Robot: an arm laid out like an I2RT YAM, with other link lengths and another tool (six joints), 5 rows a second.
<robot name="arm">
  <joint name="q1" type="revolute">
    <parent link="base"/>
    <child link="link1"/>
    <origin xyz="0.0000 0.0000 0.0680" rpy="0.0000 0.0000 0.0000"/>
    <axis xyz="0 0 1"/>
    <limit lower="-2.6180" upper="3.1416"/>
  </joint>
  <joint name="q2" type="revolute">
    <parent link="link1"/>
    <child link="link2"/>
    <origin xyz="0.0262 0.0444 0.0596" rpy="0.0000 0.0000 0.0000"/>
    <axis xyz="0 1 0"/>
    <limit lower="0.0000" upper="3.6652"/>
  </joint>
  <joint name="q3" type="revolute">
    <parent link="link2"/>
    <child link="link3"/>
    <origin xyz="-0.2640 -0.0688 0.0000" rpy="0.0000 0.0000 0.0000"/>
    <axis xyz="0 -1 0"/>
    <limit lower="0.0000" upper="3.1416"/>
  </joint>
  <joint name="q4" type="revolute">
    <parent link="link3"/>
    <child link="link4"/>
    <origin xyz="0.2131 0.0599 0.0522" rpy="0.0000 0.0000 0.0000"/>
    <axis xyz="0 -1 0"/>
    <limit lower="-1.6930" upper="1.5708"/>
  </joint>
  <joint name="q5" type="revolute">
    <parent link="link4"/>
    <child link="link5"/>
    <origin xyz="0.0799 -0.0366 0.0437" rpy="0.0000 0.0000 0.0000"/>
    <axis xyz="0 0 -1"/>
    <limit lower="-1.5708" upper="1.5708"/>
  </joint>
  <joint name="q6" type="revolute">
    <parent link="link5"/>
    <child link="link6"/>
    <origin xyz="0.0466 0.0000 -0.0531" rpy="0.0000 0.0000 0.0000"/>
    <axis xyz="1 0 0"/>
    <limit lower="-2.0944" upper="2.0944"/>
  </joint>
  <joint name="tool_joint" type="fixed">
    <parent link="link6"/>
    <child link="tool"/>
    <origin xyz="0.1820 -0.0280 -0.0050" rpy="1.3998 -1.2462 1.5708"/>
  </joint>
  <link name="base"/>
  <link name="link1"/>
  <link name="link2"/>
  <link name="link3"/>
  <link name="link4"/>
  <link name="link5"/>
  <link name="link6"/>
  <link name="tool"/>
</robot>
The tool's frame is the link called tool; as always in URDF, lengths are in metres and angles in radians.
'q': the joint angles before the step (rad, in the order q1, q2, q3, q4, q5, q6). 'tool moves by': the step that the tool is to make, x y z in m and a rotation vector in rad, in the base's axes. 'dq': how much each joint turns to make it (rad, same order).
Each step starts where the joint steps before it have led.
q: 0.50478 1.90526 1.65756 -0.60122 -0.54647 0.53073
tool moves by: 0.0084 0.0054 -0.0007 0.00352 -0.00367 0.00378
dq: -0.00005 0.03744 0.04571 -0.00458 -0.00351 -0.00235
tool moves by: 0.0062 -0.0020 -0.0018 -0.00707 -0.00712 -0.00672
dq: -0.00591 0.01377 0.01463 -0.00153 0.00774 -0.00676
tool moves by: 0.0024 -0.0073 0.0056 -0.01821 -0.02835 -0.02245
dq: 0.00058 -0.02918 -0.01593 0.00141 0.03738 -0.00304
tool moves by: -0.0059 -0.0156 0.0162 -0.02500 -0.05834 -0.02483
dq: 0.00216 -0.09237 -0.06366 0.00294 0.05485 -0.01641
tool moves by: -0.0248 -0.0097 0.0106 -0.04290 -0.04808 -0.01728
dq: 0.04823 -0.12411 -0.10404 0.00143 0.08960 0.00360
